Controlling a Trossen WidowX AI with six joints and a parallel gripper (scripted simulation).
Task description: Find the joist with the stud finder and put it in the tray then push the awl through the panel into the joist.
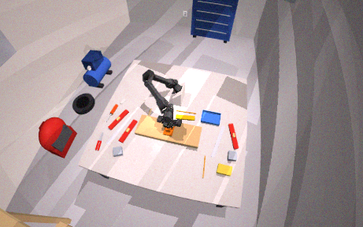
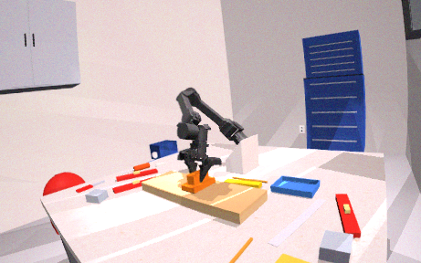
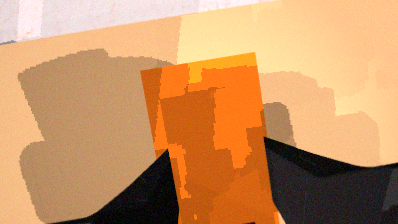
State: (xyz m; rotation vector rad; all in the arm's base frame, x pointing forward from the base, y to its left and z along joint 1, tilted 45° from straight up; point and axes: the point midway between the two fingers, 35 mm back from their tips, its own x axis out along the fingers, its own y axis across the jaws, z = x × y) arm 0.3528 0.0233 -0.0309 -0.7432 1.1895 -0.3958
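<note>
Now: gripper tip 290 mm to the right of the blue tray, 250 mm past it and 50 mm above it. Also, from my gripper tip: awl: 240 mm to the right, 160 mm behind, 60 mm below; orange stud finder: 20 mm behind, 20 mm above; yellow bar: 180 mm behind, 80 mm to the left, 60 mm below.
</note>
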